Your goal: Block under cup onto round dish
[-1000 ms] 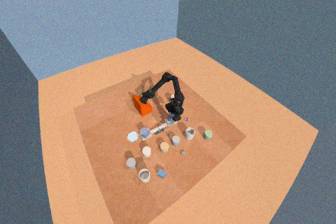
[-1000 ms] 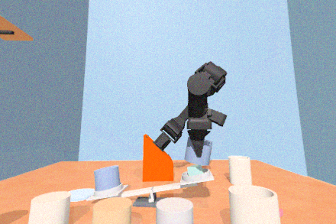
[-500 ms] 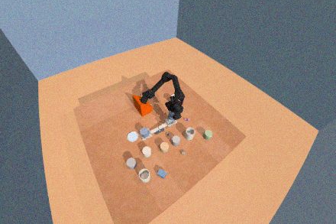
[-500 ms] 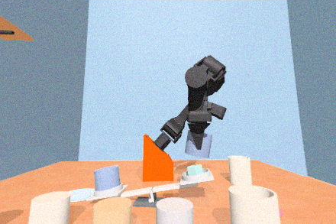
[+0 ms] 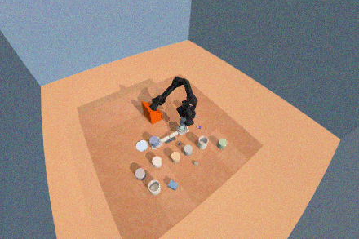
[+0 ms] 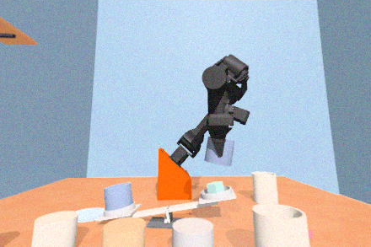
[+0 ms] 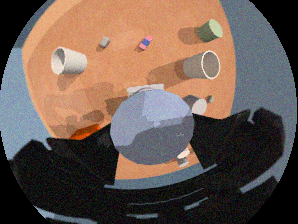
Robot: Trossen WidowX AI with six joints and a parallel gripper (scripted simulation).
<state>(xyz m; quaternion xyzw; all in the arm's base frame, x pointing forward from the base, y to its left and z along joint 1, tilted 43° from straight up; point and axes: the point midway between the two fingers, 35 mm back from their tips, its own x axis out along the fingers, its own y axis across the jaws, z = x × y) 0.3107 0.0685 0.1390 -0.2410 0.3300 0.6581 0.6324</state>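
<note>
The pale green block lies 1 cm to the right of my gripper tip and 8 cm below it. The rest, counted from my gripper tip: pink-blue block (4 cm ahead, 17 cm to the left, 16 cm below); then green cylinder (30 cm ahead, 20 cm to the left, 13 cm below); then round pale blue dish (7 cm behind, 37 cm to the right, 17 cm below).
</note>
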